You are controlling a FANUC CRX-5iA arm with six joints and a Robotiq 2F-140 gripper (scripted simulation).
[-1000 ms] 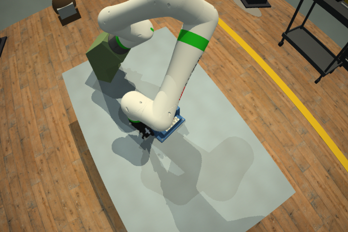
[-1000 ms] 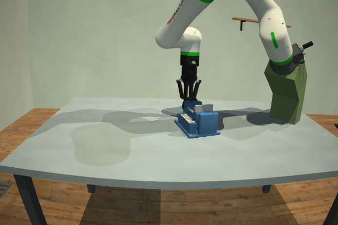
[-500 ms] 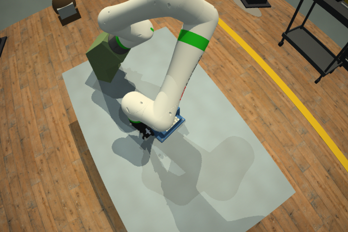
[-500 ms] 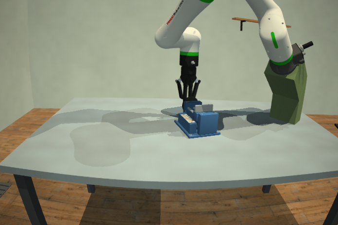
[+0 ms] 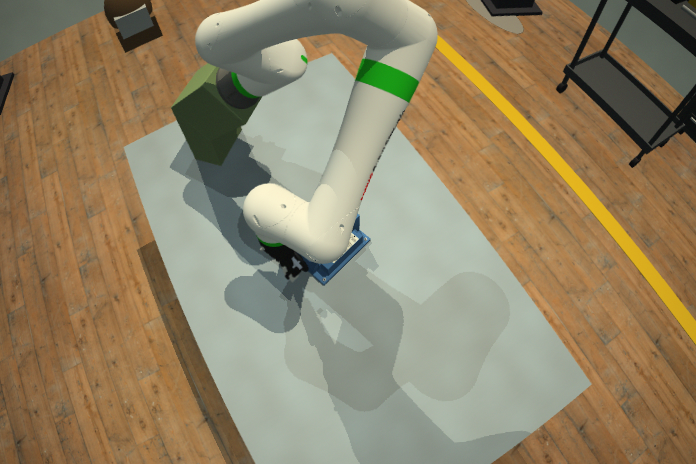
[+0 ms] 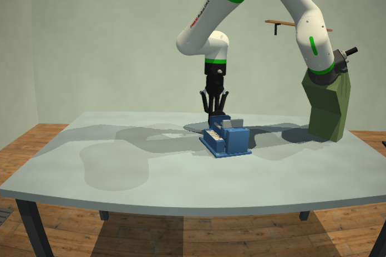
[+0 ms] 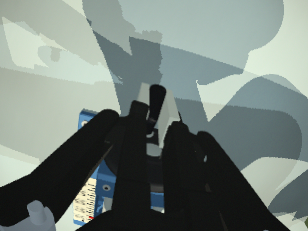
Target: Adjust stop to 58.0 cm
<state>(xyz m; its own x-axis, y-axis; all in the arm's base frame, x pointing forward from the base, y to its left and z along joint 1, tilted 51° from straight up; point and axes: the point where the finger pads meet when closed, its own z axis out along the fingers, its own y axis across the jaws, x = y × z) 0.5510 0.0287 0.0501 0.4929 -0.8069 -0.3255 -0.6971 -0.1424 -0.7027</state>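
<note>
The black handwheel is 1 cm behind my hand, 1 cm to the left of it and 1 cm below it. Round my hand: stop block (10 cm behind, 16 cm to the left, 3 cm above).
</note>
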